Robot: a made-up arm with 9 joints. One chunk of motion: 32 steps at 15 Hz.
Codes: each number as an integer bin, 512 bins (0 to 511) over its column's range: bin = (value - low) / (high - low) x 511, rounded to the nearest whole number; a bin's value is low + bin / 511 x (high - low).
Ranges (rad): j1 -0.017..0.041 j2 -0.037..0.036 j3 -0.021..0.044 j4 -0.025..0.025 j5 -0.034..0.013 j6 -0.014..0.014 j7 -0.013..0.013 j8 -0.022..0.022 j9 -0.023..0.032
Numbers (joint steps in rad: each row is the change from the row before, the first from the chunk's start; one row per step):
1: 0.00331 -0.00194 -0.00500 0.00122 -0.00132 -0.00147 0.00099 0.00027 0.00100
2: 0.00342 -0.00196 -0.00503 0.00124 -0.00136 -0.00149 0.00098 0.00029 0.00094
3: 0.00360 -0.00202 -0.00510 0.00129 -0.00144 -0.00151 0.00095 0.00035 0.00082
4: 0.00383 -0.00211 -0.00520 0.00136 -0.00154 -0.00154 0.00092 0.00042 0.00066
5: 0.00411 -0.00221 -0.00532 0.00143 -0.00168 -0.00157 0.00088 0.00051 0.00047
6: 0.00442 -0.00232 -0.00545 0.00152 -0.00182 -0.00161 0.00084 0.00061 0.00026
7: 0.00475 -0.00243 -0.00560 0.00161 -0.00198 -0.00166 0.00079 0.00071 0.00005
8: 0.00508 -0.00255 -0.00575 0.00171 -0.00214 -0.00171 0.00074 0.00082 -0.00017
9: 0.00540 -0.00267 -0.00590 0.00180 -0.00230 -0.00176 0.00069 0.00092 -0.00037
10: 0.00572 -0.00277 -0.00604 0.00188 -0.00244 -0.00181 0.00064 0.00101 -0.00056
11: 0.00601 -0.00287 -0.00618 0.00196 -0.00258 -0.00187 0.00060 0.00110 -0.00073
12: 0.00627 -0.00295 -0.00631 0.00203 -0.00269 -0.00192 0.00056 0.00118 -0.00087
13: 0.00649 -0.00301 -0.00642 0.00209 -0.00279 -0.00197 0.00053 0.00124 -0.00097
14: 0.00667 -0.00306 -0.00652 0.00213 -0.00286 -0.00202 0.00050 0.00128 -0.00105
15: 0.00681 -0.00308 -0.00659 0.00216 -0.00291 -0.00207 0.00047 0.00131 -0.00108
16: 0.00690 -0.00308 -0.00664 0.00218 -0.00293 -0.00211 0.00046 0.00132 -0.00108
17: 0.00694 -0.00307 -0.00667 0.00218 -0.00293 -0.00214 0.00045 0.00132 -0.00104
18: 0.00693 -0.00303 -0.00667 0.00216 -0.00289 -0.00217 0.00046 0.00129 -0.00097
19: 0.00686 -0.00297 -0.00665 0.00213 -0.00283 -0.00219 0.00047 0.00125 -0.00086
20: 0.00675 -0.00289 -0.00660 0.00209 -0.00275 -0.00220 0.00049 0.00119 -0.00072
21: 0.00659 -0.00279 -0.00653 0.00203 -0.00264 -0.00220 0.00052 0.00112 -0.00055
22: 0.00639 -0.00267 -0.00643 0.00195 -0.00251 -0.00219 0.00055 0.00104 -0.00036
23: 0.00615 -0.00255 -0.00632 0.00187 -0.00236 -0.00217 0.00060 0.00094 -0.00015
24: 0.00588 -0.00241 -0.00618 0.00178 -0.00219 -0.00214 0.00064 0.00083 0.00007
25: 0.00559 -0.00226 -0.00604 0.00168 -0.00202 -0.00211 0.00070 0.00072 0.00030
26: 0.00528 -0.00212 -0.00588 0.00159 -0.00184 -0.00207 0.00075 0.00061 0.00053
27: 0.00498 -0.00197 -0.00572 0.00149 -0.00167 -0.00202 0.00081 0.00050 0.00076
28: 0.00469 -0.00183 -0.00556 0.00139 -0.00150 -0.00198 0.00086 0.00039 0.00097
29: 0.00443 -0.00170 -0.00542 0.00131 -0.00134 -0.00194 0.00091 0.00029 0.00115
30: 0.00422 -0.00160 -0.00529 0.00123 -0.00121 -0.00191 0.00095 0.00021 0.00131
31: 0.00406 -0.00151 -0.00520 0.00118 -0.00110 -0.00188 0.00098 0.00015 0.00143
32: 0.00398 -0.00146 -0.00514 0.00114 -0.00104 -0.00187 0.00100 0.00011 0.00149
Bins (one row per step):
1: 179 245 126 268 355 229 275 259 223
2: 180 245 126 268 355 228 275 259 222
3: 181 245 125 269 354 228 274 260 221
4: 184 244 124 269 353 227 274 260 220
5: 186 244 123 270 351 227 273 261 218
6: 189 243 122 271 350 226 272 263 216
7: 192 242 121 272 348 225 271 264 214
8: 195 241 120 273 346 224 270 265 212
9: 197 240 119 274 345 223 269 266 210
10: 200 240 118 275 343 222 268 267 208
11: 203 239 117 276 342 221 267 268 207
12: 205 238 115 276 340 220 267 269 206
13: 207 238 115 277 339 220 266 270 205
14: 209 238 114 277 339 219 265 270 204
15: 210 237 113 278 338 218 265 271 204
16: 211 237 113 278 338 217 265 271 204
17: 211 238 113 278 338 216 264 271 204
18: 211 238 113 278 338 216 265 270 205
19: 210 238 113 277 339 216 265 270 206
20: 209 239 113 277 340 215 265 269 207
21: 208 239 114 276 341 215 266 269 209
22: 206 240 115 275 342 216 266 268 210
23: 204 241 115 275 344 216 267 266 212
24: 202 242 117 274 346 216 268 265 214
25: 199 243 118 273 348 217 269 264 216
26: 196 244 119 272 350 218 270 263 219
27: 194 245 120 271 352 219 271 261 221
28: 191 246 121 270 353 219 272 260 223
29: 189 247 122 269 355 220 273 259 224
30: 187 248 124 268 357 221 274 258 226
31: 186 248 124 268 358 221 275 257 227
32: 185 249 125 267 358 221 275 257 228

